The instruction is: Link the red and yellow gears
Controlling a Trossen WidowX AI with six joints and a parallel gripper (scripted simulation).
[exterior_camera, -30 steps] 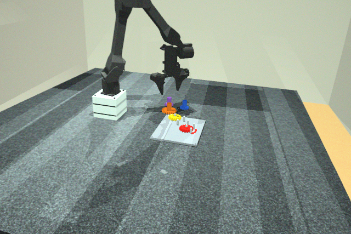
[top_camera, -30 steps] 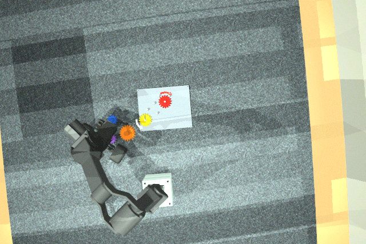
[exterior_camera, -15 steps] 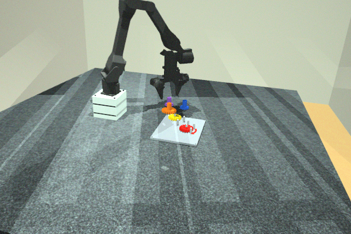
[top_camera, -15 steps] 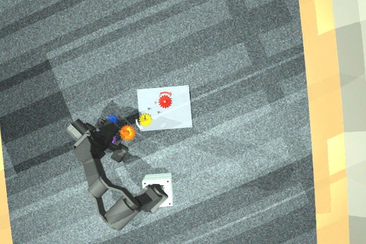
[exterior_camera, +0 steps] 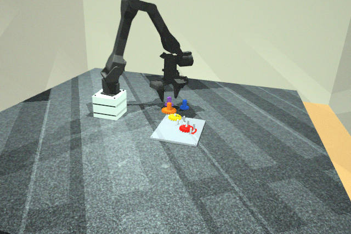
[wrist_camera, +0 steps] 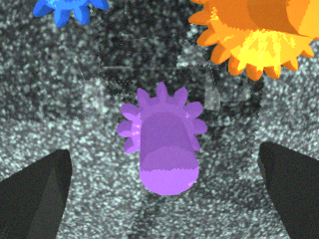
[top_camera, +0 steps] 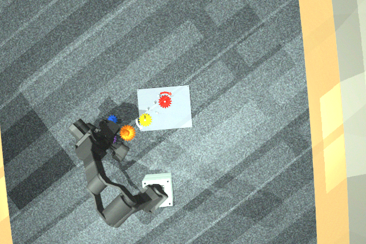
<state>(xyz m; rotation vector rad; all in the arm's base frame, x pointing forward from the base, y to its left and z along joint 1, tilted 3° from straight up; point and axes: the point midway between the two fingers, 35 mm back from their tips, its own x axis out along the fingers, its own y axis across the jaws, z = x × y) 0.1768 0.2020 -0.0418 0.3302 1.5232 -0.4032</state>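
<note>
The red gear is 17 cm ahead of my gripper tip, 21 cm to the right of it and 1 cm below it. From my gripper tip the other things lie so: orange gear: 3 cm ahead, 6 cm to the right, 1 cm below; purple gear: 1 cm below; blue gear: 8 cm ahead, 1 cm below.
</note>
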